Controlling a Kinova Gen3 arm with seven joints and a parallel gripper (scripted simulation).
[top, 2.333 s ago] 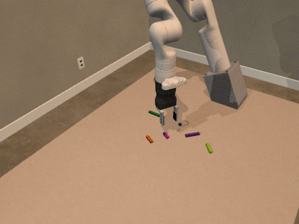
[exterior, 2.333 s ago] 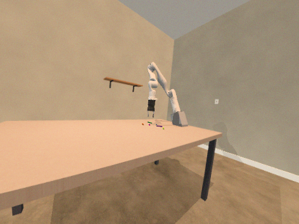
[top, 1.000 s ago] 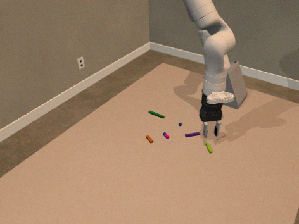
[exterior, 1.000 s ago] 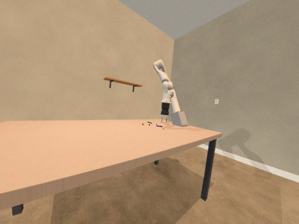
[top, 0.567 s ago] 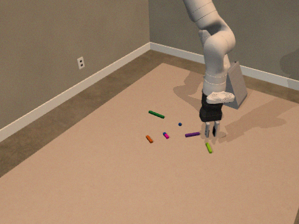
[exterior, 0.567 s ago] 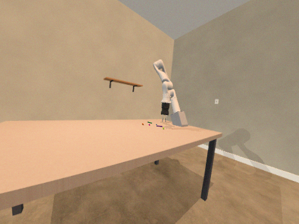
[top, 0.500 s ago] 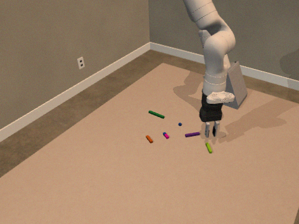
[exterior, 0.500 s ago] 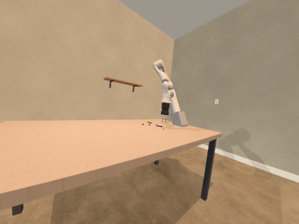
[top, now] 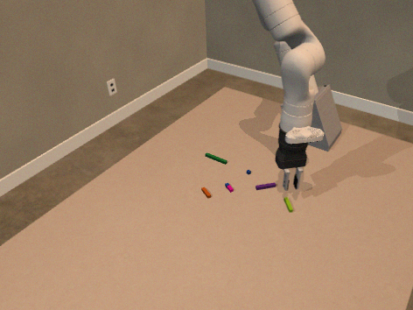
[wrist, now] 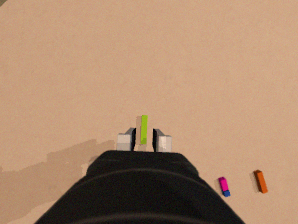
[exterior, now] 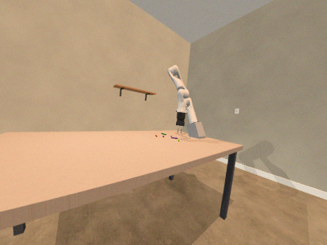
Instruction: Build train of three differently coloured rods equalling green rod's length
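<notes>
Now: hand 80 mm above the lime rod. The rest, counted from my hand: orange rod: 230 mm to the right, 80 mm below, 70 mm ahead; magenta rod: 170 mm to the right, 80 mm below, 20 mm ahead; purple rod: 80 mm to the right, 80 mm below, 40 mm behind.
</notes>
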